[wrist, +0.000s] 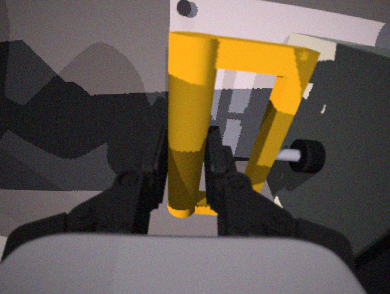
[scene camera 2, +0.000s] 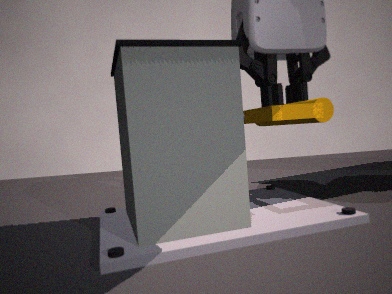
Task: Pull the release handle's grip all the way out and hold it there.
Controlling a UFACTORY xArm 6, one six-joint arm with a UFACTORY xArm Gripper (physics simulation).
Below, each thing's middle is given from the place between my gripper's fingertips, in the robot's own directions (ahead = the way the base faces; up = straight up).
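Labels:
I can see the pale base plate (scene camera 2: 276,214), which is 100 mm below my hand; it is also 90 mm ahead of my hand and 40 mm to the left of it.

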